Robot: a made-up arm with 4 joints. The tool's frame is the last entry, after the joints. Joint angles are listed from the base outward. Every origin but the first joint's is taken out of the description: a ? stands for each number. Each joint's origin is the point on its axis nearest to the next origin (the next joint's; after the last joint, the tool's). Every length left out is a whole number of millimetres.
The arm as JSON. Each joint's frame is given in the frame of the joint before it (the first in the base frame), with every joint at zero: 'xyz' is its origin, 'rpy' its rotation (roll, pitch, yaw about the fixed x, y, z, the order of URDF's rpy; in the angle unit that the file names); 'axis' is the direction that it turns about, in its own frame. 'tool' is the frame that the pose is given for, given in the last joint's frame.
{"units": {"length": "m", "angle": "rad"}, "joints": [
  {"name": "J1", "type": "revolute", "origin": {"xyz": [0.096, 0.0, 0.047], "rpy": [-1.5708, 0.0, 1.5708]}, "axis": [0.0, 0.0, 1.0]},
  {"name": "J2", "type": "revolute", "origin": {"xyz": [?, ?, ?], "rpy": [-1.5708, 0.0, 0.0]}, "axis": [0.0, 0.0, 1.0]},
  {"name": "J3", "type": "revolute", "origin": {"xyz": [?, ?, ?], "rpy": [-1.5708, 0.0, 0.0]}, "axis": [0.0, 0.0, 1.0]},
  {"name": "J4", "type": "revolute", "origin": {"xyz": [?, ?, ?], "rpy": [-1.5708, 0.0, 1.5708]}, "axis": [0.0, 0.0, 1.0]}
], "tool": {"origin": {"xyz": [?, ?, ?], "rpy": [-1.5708, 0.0, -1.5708]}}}
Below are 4 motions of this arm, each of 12 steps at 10 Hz.
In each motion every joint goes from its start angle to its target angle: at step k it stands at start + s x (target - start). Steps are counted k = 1, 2, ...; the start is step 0. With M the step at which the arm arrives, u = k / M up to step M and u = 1 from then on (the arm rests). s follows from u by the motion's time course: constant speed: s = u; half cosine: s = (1 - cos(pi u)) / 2; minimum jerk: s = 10 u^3 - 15 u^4 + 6 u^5.
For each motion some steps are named. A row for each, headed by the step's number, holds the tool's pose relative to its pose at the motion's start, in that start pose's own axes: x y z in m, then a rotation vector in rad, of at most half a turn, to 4 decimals.
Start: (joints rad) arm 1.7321 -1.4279 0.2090 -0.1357
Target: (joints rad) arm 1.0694 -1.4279 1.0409 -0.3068
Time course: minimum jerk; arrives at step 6
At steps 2, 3, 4, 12:
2: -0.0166 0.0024 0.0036 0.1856 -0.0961 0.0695
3: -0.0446 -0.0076 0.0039 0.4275 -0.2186 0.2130
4: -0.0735 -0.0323 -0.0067 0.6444 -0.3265 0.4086
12: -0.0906 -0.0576 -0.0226 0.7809 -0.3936 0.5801

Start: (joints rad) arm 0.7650 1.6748 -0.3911 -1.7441
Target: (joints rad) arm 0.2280 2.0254 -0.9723 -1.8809
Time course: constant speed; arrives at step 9
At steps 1, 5, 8, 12:
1: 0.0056 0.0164 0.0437 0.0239 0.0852 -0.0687
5: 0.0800 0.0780 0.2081 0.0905 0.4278 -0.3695
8: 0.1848 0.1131 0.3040 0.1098 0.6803 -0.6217
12: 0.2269 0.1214 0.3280 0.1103 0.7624 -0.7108

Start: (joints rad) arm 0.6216 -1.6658 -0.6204 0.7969
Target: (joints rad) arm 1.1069 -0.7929 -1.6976 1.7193
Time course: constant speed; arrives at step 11
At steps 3, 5, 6, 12:
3: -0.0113 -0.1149 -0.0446 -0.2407 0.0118 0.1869
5: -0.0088 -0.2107 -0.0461 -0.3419 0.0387 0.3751
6: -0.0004 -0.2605 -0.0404 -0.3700 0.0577 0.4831
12: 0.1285 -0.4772 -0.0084 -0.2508 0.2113 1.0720

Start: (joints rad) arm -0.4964 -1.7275 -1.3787 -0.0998
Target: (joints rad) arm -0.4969 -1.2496 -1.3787 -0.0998
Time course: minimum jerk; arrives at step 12
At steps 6, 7, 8, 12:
6: 0.0234 0.0128 0.0680 0.0046 0.2345 -0.0456
7: 0.0338 0.0164 0.0876 0.0060 0.3064 -0.0596
8: 0.0442 0.0194 0.1044 0.0072 0.3706 -0.0721
12: 0.0624 0.0238 0.1288 0.0092 0.4690 -0.0913

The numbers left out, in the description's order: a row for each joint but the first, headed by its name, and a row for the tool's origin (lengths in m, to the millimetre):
J2: 0.11 -0.169 0.0
J3: 0.165 0.1 0.0
J4: 0.063 -0.112 0.0
tool: -0.014 0.393 0.0

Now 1 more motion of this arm.
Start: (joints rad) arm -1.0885 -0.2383 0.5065 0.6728
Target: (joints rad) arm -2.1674 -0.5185 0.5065 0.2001
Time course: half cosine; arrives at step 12
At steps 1, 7, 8, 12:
1: 0.0030 0.0050 0.0093 0.0179 0.0065 -0.0061
7: 0.1050 0.0161 0.3422 0.6853 0.1771 -0.1024
8: 0.1180 -0.0158 0.3958 0.8176 0.1920 -0.0938
12: 0.1326 -0.1057 0.4811 1.0860 0.1982 -0.0493

